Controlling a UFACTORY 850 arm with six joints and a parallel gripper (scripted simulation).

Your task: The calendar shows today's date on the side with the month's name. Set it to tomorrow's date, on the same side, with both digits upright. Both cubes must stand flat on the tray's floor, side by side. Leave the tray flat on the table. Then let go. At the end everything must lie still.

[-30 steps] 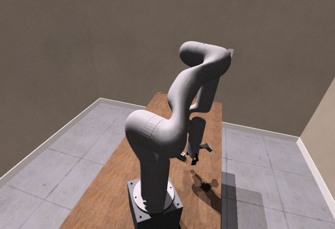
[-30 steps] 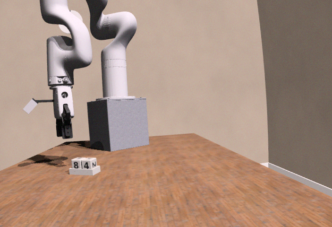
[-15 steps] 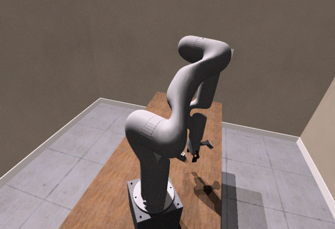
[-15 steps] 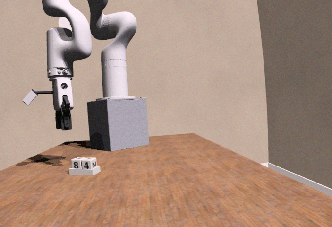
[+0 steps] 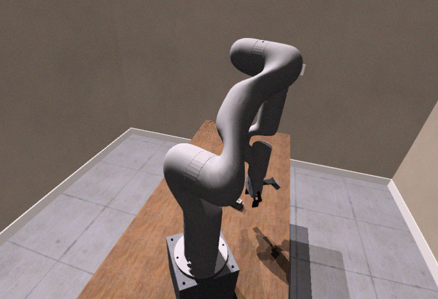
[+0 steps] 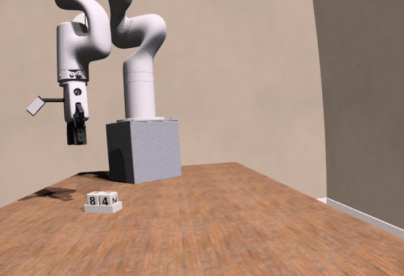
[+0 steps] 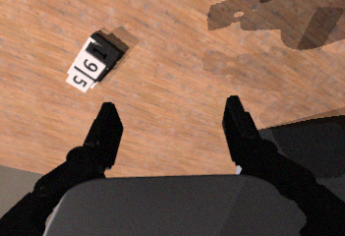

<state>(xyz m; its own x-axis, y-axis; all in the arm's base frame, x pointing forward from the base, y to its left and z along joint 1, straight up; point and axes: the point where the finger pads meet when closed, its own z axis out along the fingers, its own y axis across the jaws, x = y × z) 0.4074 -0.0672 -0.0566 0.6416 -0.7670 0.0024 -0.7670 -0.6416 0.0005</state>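
Now: hand 8 cm short of the white calendar tray, 10 cm to the right of it and 16 cm above it.
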